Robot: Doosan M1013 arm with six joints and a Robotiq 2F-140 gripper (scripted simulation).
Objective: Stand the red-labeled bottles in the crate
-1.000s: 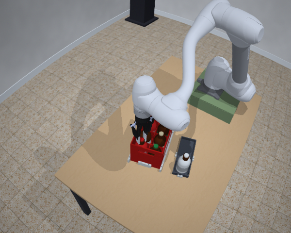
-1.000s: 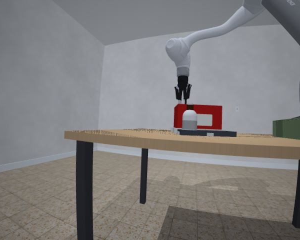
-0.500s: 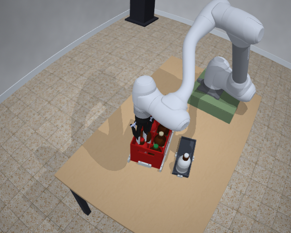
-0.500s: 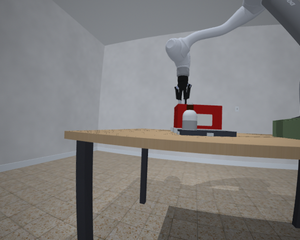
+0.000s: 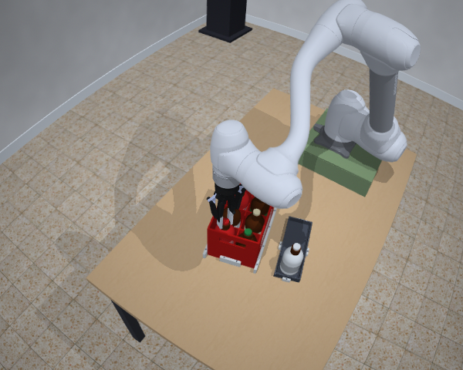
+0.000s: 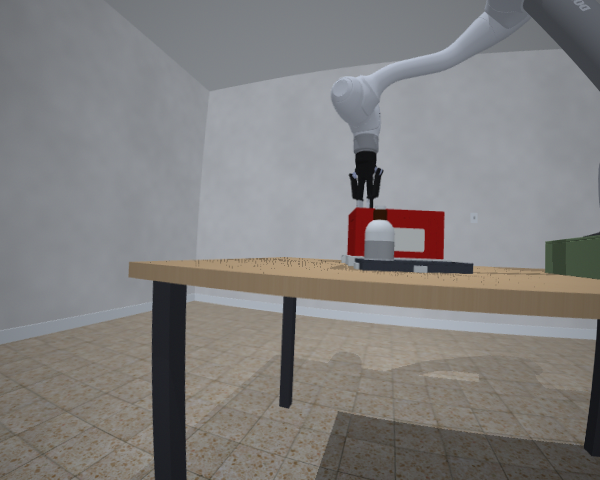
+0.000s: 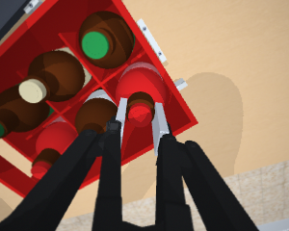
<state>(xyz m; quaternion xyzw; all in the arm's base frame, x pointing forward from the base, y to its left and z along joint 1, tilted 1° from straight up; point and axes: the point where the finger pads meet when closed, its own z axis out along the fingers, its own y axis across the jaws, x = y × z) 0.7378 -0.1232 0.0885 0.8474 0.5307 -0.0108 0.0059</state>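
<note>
The red crate lies 9 cm behind my hand, 2 cm to the left of it and 11 cm below it. The rest, counted from my hand: grey-labeled bottle: 7 cm behind, 25 cm to the left, 11 cm below.
</note>
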